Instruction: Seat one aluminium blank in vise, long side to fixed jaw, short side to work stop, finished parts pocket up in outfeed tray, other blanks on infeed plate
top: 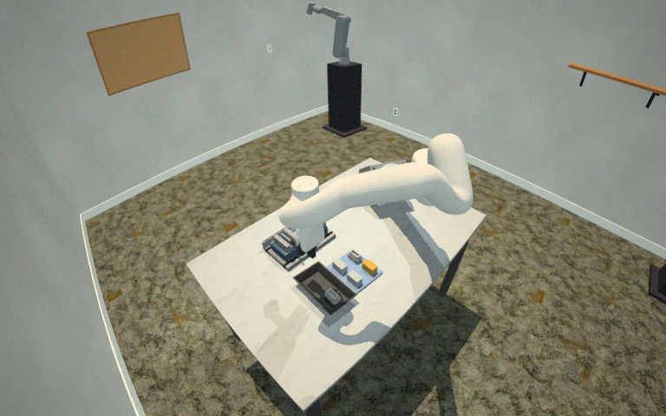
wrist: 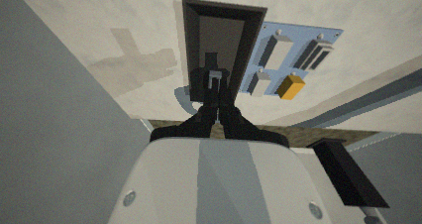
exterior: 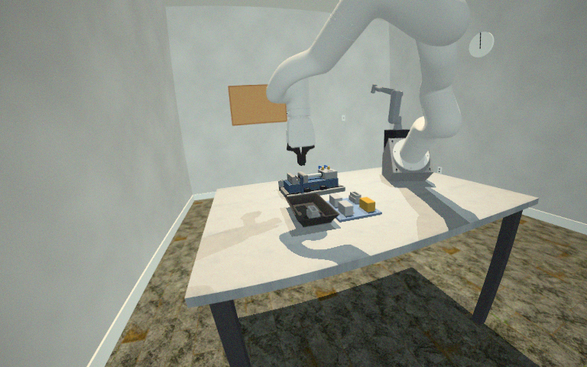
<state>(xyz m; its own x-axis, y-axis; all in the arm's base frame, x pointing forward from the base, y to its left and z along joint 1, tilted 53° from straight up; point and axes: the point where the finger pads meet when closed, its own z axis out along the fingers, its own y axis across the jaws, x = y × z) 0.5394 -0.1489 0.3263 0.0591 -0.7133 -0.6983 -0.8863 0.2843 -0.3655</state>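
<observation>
My hand is 22 cm past the brass blank, 10 cm to the right of it and 17 cm above it. Round my hand: blue vise (10 cm behind, 23 cm to the right, 16 cm below).
</observation>
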